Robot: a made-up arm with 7 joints. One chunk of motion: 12 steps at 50 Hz.
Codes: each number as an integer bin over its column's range. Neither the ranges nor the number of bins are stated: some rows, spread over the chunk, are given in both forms.
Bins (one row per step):
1: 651 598 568 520 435 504 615
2: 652 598 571 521 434 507 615
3: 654 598 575 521 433 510 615
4: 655 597 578 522 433 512 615
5: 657 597 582 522 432 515 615
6: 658 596 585 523 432 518 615
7: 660 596 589 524 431 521 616
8: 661 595 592 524 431 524 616
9: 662 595 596 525 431 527 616
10: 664 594 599 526 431 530 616
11: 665 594 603 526 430 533 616
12: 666 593 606 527 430 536 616
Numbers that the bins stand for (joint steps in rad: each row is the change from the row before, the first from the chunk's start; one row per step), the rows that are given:
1: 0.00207 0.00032 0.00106 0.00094 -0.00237 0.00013 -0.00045
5: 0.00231 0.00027 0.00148 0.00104 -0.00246 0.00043 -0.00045
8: 0.00247 0.00016 0.00178 0.00113 -0.00249 0.00069 -0.00042
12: 0.00267 0.00005 0.00220 0.00127 -0.00252 0.00102 -0.00042
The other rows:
2: 0.00211 0.00032 0.00115 0.00099 -0.00240 0.00021 -0.00045
3: 0.00219 0.00032 0.00127 0.00099 -0.00243 0.00029 -0.00045
4: 0.00223 0.00027 0.00136 0.00104 -0.00243 0.00035 -0.00045
6: 0.00235 0.00022 0.00157 0.00108 -0.00246 0.00052 -0.00045
7: 0.00243 0.00022 0.00169 0.00113 -0.00249 0.00060 -0.00042
9: 0.00251 0.00016 0.00190 0.00117 -0.00249 0.00077 -0.00042
10: 0.00259 0.00011 0.00199 0.00122 -0.00249 0.00085 -0.00042
11: 0.00263 0.00011 0.00211 0.00122 -0.00252 0.00094 -0.00042

